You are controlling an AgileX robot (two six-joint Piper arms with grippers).
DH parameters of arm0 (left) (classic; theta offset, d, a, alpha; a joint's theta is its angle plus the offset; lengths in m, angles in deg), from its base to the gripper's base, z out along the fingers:
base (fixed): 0 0 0 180
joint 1: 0 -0.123 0 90
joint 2: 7.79 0 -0.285 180
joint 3: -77.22 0 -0.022 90
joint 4: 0 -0.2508 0 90
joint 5: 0 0 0.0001 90
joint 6: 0 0.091 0 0
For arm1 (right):
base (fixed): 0 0 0 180
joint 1: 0 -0.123 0 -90
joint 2: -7.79 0 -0.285 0
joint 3: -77.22 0 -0.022 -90
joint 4: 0 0.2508 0 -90
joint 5: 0 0 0.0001 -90
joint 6: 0 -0.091 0 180
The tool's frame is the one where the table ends.
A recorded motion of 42 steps. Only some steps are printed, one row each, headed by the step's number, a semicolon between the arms.
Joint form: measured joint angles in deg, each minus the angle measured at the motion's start. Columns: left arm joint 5, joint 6, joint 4, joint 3, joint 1, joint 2; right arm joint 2, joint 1, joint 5, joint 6, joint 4, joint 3.
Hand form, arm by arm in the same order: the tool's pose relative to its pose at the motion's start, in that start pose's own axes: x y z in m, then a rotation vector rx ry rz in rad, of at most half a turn. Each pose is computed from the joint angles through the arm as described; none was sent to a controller.
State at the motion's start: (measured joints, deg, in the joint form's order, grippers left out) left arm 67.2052 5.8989 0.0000 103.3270 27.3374 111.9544; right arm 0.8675 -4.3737 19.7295 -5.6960 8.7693 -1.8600
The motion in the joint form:
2: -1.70 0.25 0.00 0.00 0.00 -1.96; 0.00 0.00 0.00 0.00 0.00 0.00
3: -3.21 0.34 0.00 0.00 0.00 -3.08; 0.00 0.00 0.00 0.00 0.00 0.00
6: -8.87 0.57 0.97 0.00 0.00 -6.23; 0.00 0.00 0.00 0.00 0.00 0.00
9: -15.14 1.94 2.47 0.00 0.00 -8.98; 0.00 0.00 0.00 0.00 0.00 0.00
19: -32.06 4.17 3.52 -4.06 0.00 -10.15; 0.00 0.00 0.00 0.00 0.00 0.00
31: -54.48 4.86 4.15 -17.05 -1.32 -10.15; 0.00 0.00 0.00 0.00 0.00 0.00
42: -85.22 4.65 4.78 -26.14 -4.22 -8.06; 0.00 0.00 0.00 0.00 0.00 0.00
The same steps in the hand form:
2: -0.0018 0.0002 -0.0157 -0.0067 -0.0635 0.0044; 0.0000 0.0000 0.0000 0.0000 0.0000 0.0000
3: -0.0034 0.0003 -0.0248 -0.0116 -0.1092 0.0059; 0.0000 0.0000 0.0000 0.0000 0.0000 0.0000
6: -0.0091 -0.0004 -0.0518 -0.0130 -0.2637 0.0030; 0.0000 0.0000 0.0000 0.0000 0.0000 0.0000
9: -0.0146 -0.0016 -0.0776 -0.0115 -0.4226 0.0144; 0.0000 0.0000 0.0000 0.0000 0.0000 0.0000
19: -0.0269 -0.0005 -0.0803 -0.0422 -0.6662 0.0335; 0.0000 0.0000 0.0000 0.0000 0.0000 0.0000
31: -0.0188 0.0104 -0.0363 -0.0924 -0.8259 0.0026; 0.0000 0.0000 0.0000 0.0000 0.0000 0.0000
42: -0.0148 0.0362 -0.0136 -0.2056 -1.1546 -0.0608; 0.0000 0.0000 0.0000 0.0000 0.0000 0.0000

